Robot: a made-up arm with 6 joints.
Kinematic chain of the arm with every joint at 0, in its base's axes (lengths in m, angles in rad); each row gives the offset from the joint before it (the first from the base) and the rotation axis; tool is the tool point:
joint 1: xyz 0 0 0.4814 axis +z
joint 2: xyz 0 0 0 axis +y
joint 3: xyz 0 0 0.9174 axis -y
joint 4: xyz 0 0 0 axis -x
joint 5: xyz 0.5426 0 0 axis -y
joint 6: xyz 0 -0.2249 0 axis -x
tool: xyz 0 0 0
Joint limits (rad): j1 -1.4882..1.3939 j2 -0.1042..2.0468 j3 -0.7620..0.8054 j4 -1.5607..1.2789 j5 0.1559..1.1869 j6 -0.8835..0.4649
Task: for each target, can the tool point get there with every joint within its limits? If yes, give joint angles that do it. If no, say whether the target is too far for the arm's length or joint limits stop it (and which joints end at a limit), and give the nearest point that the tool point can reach.
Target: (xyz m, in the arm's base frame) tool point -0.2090 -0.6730 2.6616
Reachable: no: too far | nearest point -0.0471 -0.4277 1.8905 | short by 0.825 m
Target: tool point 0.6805 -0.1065 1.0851
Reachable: yes | joints 0.0702 0.2053 -0.0475 -0.8166 0.4914 0.2135
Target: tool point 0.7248 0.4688 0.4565
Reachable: yes | joints 0.8120 0.9684 -0.2760 -0.4414 0.5147 0.1634
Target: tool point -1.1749 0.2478 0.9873
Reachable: no: joint limits stop it (at a limit: joint 1, joint 2, joint 3) | nearest point -0.1840 -0.2978 0.9943 | short by 1.131 m
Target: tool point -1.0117 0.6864 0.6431
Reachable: no: joint limits stop it (at a limit: joint 1, joint 4) | nearest point 0.0898 0.4895 0.6431 | short by 1.119 m
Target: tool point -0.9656 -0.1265 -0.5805
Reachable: no: joint limits stop it (at a limit: joint 1, joint 2) | nearest point -0.1912 -0.4160 -0.2866 | short by 0.877 m
